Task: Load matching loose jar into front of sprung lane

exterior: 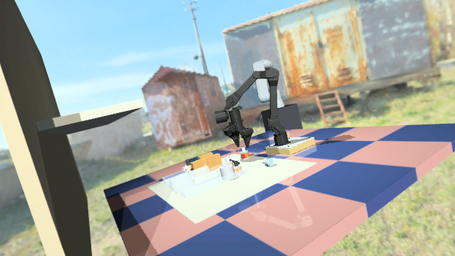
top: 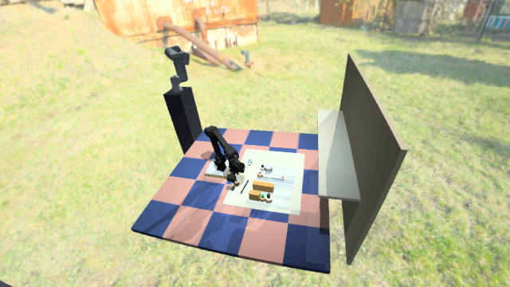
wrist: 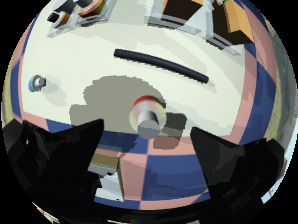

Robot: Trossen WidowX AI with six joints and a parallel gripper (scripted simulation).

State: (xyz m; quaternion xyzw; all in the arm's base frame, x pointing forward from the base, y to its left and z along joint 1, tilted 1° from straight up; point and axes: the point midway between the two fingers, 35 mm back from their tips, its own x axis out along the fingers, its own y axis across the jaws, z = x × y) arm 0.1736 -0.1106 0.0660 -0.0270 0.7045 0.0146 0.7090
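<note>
The thin black stick is 7 cm ahead of my gripper tip, 1 cm to the right of it and 6 cm below it. From my gripper tip the other things lie so: shelf wall (77 cm ahead, 17 cm to the left, 34 cm above); clear lane tray (31 cm ahead, 9 cm to the left, 4 cm below).
</note>
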